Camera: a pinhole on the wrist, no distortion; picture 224 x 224 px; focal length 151.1 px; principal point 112.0 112.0 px. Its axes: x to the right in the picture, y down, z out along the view. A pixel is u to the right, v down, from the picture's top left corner.
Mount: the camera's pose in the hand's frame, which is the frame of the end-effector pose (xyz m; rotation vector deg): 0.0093 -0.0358 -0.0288 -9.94 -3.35 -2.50
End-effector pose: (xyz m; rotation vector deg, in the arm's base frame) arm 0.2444 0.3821 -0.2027 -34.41 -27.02 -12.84
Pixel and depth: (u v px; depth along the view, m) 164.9 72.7 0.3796
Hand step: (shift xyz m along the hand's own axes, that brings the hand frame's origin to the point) 0.1164 -0.0721 0.3696
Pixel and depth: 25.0 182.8 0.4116
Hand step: -0.2401 0.2346 0.3282
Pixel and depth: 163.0 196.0 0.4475
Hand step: 0.1477 0.2810 0.3780
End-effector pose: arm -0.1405 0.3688 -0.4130 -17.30 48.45 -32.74
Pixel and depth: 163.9 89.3 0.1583
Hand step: 0.0538 -0.0338 0.1343
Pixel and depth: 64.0 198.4 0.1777
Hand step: -0.0517 0.0972 0.1250
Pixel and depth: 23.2 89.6 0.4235
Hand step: -0.2650 -0.0145 0.3830
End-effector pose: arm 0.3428 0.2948 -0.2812 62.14 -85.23 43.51
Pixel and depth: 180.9 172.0 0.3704
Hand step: 0.1647 0.1668 0.3207
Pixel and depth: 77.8 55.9 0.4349
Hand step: -0.1203 -0.1154 0.4204
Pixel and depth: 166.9 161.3 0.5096
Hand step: 0.1743 0.2093 0.4553
